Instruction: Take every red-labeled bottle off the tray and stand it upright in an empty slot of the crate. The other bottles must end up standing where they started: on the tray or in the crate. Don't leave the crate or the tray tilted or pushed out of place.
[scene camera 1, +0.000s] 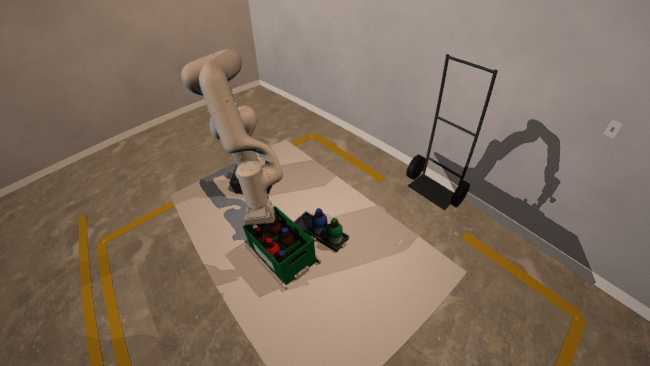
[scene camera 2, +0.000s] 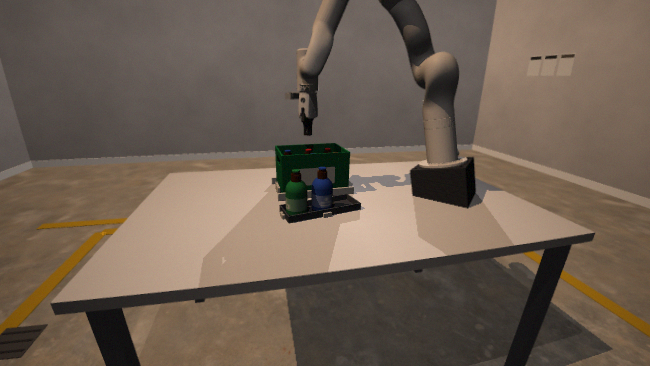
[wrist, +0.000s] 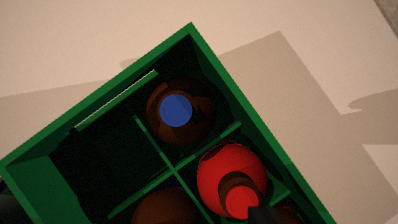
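Observation:
There is a green crate (scene camera 2: 336, 165) in my scene, and the wrist view lets me see the crate (wrist: 106, 162) as well. I also see a red-labeled bottle (wrist: 229, 175) and a black tray (scene camera 2: 343, 203). A blue-labeled bottle (scene camera 2: 322, 188) is here too, though it is out of frame in the wrist view.

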